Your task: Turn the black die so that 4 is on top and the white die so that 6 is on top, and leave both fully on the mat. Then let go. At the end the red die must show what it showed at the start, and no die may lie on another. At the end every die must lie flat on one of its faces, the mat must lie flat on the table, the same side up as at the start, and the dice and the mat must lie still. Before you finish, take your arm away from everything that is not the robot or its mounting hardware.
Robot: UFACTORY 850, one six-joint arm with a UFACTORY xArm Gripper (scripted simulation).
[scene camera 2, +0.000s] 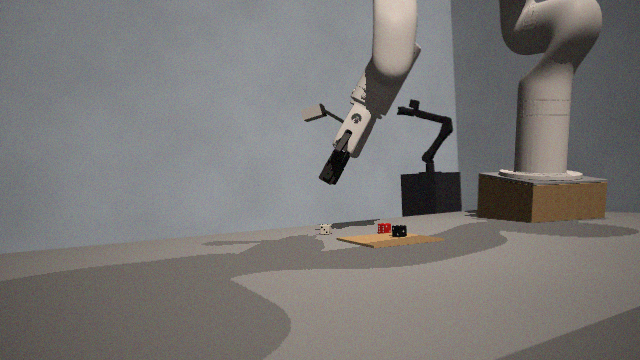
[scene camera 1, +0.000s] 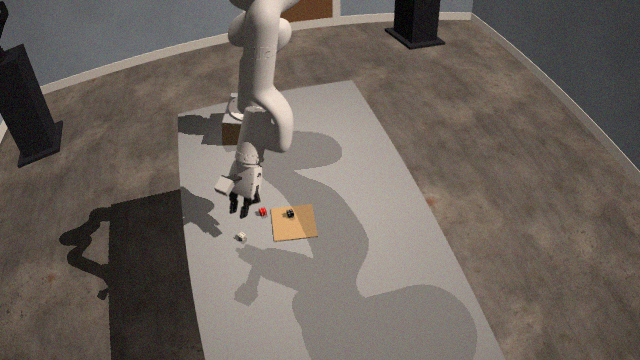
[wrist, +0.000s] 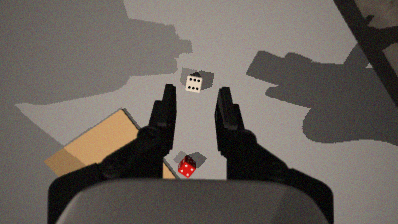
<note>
The pictures show: my gripper and a tan mat.
My gripper shows as well in scene camera 1 and in the wrist view.
</note>
